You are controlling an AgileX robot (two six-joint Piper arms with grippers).
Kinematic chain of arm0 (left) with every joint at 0, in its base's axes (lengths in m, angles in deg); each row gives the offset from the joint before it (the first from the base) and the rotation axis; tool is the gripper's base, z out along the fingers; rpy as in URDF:
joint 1: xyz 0 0 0.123 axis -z
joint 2: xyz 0 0 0 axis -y
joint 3: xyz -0.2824 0 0.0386 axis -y
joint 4: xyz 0.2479 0 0.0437 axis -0.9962 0 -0.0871
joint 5: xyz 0 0 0 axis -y
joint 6: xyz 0.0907 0 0.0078 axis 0.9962 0 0.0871
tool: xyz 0 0 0 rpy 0 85 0
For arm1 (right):
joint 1: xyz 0 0 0.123 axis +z
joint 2: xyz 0 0 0 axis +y
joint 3: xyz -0.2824 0 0.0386 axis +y
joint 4: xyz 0.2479 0 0.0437 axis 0.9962 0 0.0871
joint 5: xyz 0 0 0 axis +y
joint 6: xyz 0.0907 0 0.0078 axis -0.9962 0 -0.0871
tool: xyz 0 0 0 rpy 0 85 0
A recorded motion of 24 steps. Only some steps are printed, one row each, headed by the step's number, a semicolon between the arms.
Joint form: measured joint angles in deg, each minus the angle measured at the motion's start. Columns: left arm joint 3, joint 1, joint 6, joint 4, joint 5, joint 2; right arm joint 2, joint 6, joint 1, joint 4, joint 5, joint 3.
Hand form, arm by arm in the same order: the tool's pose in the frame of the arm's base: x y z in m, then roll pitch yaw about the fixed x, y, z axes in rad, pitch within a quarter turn. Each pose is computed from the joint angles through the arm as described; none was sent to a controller.
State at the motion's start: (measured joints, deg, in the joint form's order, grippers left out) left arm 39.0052 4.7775 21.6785 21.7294 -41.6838 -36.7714; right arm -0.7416 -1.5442 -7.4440 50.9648 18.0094 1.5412
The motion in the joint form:
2: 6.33 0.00 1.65 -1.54 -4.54 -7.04; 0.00 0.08 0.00 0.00 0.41 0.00
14: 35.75 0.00 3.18 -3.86 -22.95 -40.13; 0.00 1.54 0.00 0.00 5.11 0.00
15: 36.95 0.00 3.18 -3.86 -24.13 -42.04; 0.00 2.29 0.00 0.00 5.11 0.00
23: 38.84 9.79 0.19 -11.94 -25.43 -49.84; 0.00 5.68 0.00 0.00 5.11 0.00
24: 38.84 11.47 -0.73 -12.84 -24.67 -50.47; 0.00 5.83 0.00 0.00 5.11 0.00
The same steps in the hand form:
2: 0.1367 -0.0342 0.3424 -3.0964 0.9332 2.7993; 0.0555 0.0154 0.1864 1.7326 0.6423 1.7884
14: 0.2627 -0.0473 0.3649 -3.0369 0.5694 2.7183; 0.0539 0.0211 0.1818 1.7982 0.6515 1.8954
15: 0.2699 -0.0481 0.3612 -3.0247 0.5392 2.7184; 0.0539 0.0211 0.1818 1.8005 0.6642 1.8992
23: 0.2899 -0.0901 0.3278 -3.1013 0.3703 2.5533; 0.0539 0.0211 0.1818 1.8120 0.7218 1.9171
24: 0.2908 -0.0982 0.3246 -3.1119 0.3667 2.5361; 0.0539 0.0211 0.1818 1.8125 0.7243 1.9180

